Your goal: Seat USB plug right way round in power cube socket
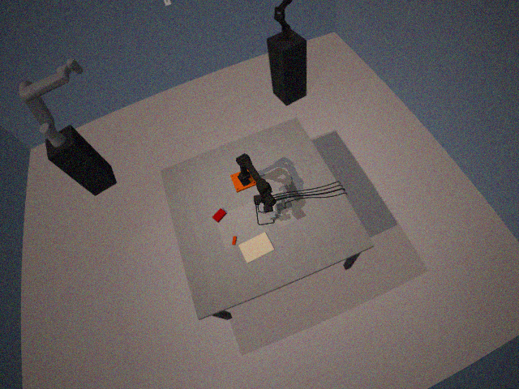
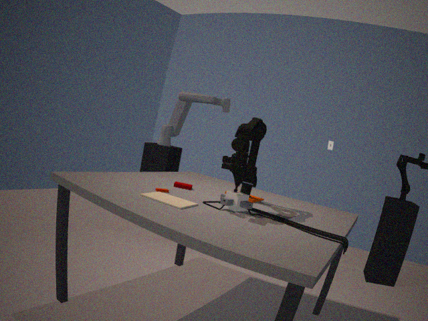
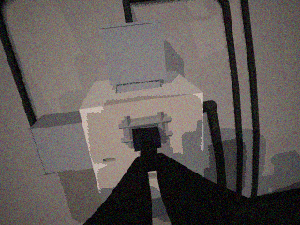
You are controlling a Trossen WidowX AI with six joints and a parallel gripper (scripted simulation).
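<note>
Now: gripper tip 20 mm above the black USB plug. The rest, counted from my gripper tip: cream pad: 190 mm ahead, 240 mm to the right, 100 mm below; red block: 180 mm behind, 340 mm to the right, 100 mm below; small orange piece: 50 mm ahead, 340 mm to the right, 100 mm below.
</note>
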